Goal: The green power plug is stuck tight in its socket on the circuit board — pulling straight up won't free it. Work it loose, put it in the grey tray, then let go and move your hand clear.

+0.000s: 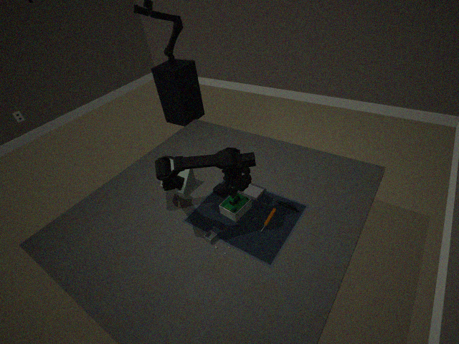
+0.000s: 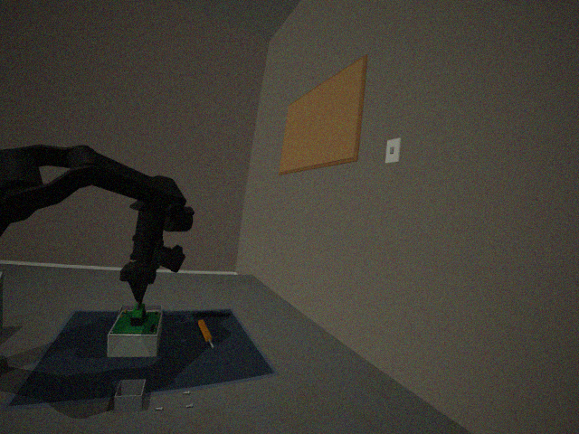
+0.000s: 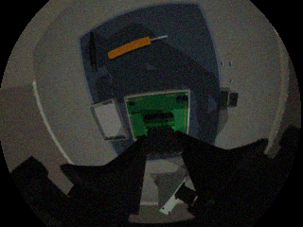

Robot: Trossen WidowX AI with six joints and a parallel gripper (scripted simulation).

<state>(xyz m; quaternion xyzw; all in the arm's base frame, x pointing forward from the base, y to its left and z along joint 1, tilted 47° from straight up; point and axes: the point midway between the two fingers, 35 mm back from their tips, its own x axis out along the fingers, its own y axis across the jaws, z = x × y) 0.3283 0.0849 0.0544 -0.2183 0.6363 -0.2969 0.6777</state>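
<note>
Now: gripper tip 30 mm above the green power plug. Also, from my gripper tip: blue mat: 50 mm ahead, 110 mm below.
</note>
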